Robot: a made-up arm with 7 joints.
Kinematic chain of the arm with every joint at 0, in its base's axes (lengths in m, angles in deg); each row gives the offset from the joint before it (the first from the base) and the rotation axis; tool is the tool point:
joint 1: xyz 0 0 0.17 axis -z
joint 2: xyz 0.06 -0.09 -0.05 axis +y
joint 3: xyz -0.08 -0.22 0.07 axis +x
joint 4: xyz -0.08 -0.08 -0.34 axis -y
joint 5: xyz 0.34 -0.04 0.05 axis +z
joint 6: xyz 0 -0.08 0.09 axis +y
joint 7: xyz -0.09 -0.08 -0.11 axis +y
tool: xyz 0 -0.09 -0.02
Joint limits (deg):
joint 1: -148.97..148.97
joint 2: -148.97..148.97
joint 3: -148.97..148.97
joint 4: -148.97..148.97
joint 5: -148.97..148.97
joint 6: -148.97..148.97
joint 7: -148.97..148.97
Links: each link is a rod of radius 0.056 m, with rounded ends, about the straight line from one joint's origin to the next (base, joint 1, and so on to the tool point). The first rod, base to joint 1, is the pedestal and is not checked.
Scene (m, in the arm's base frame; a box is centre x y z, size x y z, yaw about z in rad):
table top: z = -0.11
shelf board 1: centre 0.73 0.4 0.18 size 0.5 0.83 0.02 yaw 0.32
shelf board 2: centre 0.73 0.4 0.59 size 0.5 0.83 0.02 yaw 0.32
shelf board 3: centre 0.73 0.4 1 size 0.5 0.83 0.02 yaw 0.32
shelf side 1: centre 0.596 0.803 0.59 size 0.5 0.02 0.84 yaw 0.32
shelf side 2: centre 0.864 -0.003 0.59 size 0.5 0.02 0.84 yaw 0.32
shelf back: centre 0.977 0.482 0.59 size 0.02 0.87 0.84 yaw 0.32
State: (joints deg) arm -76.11 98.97 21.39 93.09 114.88 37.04 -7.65
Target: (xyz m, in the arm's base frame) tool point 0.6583 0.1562 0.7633
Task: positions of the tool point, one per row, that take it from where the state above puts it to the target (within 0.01 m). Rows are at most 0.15 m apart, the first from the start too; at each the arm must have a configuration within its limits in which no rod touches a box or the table.
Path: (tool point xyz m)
1: 0.5482 0.2295 0.3566
2: 0.4481 0.1987 0.3629
3: 0.3410 0.1416 0.3557
4: 0.3485 0.1429 0.5007
5: 0.3536 0.1140 0.6398
6: 0.3589 0.0570 0.7633
7: 0.4422 0.1015 0.7809
8: 0.5232 0.1332 0.7840
9: 0.5967 0.1508 0.7767
10: 0.6583 0.1562 0.7633

